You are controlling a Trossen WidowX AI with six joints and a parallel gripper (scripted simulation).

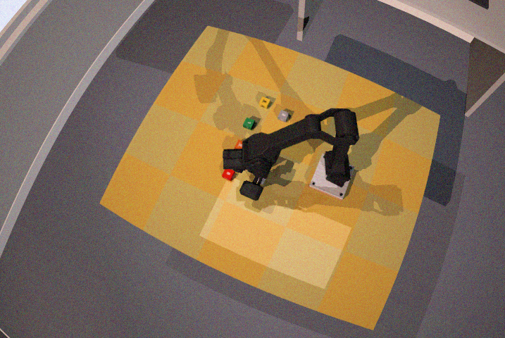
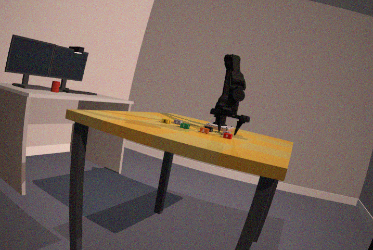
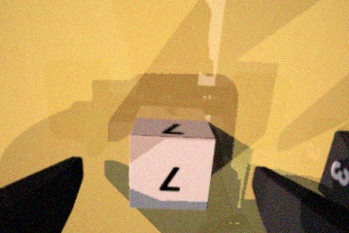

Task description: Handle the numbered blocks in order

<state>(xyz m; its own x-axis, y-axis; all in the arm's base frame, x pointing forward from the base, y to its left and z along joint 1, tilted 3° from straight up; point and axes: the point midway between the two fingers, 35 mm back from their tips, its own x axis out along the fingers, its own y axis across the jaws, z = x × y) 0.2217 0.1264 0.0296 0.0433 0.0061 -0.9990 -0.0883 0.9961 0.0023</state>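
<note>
Now: gripper tip right at the white block. Round my gripper tip: dark block 90 mm to the right, 10 mm ahead; then orange block 120 mm ahead, 60 mm to the right; then red block 100 mm ahead, 40 mm to the left.
</note>
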